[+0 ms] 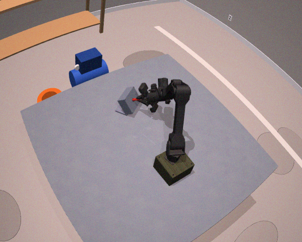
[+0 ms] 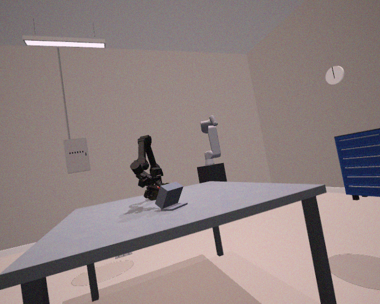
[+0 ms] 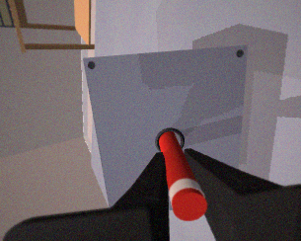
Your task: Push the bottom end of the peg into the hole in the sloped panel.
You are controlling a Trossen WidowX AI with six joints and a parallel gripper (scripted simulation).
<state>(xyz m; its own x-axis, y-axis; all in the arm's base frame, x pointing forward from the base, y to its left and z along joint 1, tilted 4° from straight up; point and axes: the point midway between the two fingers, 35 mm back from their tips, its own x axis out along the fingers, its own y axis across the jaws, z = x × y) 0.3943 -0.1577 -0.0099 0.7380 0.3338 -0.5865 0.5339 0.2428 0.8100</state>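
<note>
My gripper tip is 40 mm short of the grey sloped panel, 20 mm to the right of it and 30 mm above it. Round my gripper tip: peg (10 mm behind, 10 mm above).
</note>
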